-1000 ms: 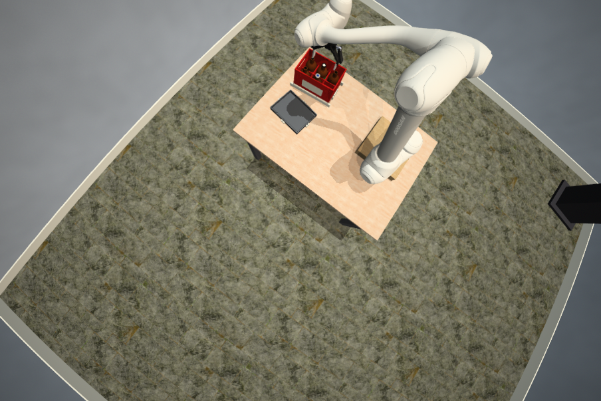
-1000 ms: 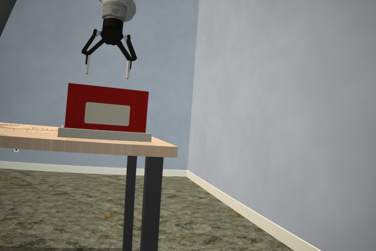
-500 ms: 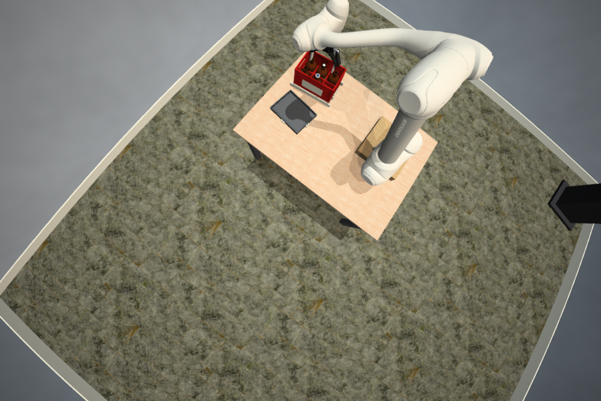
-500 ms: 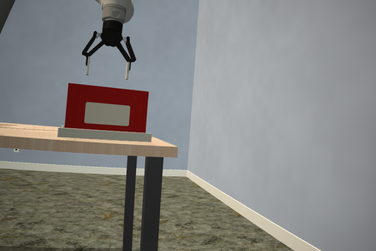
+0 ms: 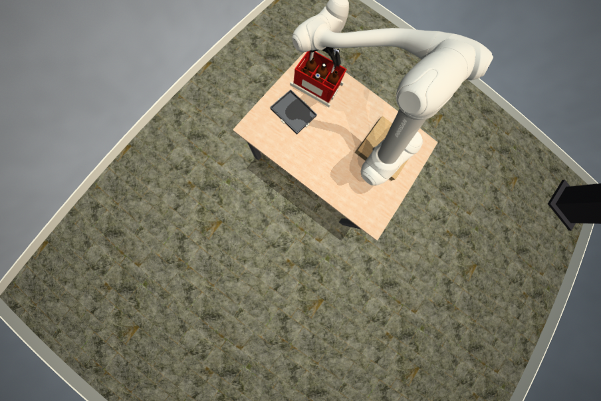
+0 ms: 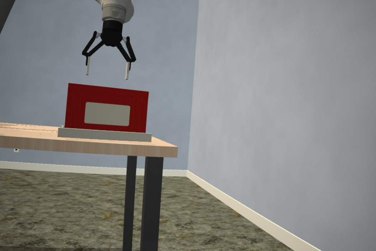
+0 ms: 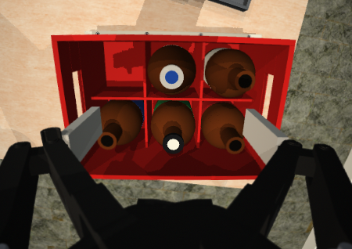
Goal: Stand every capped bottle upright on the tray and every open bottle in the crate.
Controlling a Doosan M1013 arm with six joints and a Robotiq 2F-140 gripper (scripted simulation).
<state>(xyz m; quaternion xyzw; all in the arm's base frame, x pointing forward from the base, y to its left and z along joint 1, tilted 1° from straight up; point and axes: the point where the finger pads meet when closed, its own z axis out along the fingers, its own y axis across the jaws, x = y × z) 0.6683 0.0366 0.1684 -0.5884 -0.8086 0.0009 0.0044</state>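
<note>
Now: the red crate 10 mm to the right of my hand and 150 mm below it. The rest, counted from my hand: dark grey tray 50 mm behind, 250 mm to the left, 220 mm below.
</note>
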